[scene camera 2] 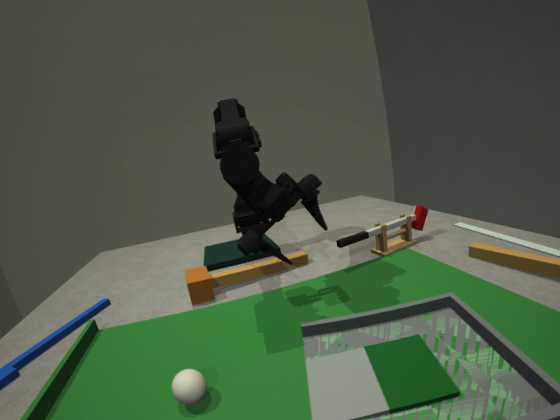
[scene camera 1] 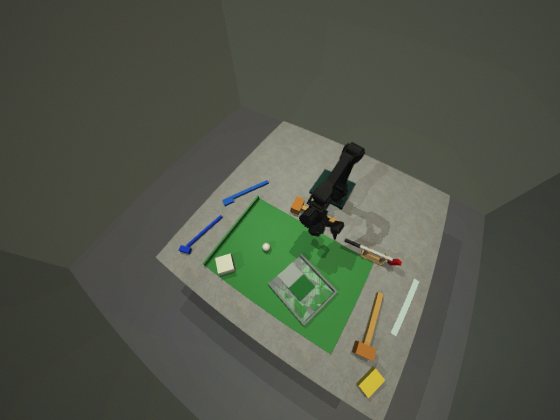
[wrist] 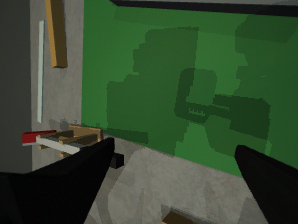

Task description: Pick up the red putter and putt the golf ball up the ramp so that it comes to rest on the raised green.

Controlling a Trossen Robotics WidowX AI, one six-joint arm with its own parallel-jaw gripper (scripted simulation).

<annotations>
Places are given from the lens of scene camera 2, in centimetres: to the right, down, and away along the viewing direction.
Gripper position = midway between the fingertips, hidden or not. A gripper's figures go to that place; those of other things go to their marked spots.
gripper point(scene camera 2: 309, 247): 6, 7, 49
orange mallet point(scene camera 2: 200, 284): -16, 15, 52
green mat point(scene camera 2: 250, 350): -4, 21, 36
wooden rack point(scene camera 2: 383, 248): 25, 9, 60
The marked spots on the orange mallet and the wooden rack are 42 cm apart.
</annotations>
